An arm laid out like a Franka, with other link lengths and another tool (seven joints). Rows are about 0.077 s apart.
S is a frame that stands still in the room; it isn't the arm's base.
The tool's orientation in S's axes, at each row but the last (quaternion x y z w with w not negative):
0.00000, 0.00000, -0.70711, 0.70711
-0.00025, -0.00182, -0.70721, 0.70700
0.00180, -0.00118, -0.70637, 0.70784
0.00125, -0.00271, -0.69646, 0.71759
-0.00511, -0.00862, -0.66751, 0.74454
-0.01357, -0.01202, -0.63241, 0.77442
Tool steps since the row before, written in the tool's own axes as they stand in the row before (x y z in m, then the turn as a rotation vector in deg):
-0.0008, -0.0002, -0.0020, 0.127, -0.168, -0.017
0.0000, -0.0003, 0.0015, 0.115, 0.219, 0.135
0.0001, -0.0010, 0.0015, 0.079, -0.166, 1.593
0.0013, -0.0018, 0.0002, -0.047, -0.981, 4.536
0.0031, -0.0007, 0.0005, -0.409, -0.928, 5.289
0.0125, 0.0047, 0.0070, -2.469, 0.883, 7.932
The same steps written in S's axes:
-0.0002, 0.0008, -0.0020, -0.168, -0.127, -0.017
-0.0003, 0.0000, 0.0015, 0.219, -0.115, 0.136
-0.0010, -0.0001, 0.0015, -0.173, -0.081, 1.592
-0.0018, -0.0014, 0.0002, -1.007, 0.027, 4.530
-0.0004, -0.0031, 0.0006, -0.999, 0.407, 5.276
0.0071, -0.0110, 0.0074, 0.360, 2.881, 7.833

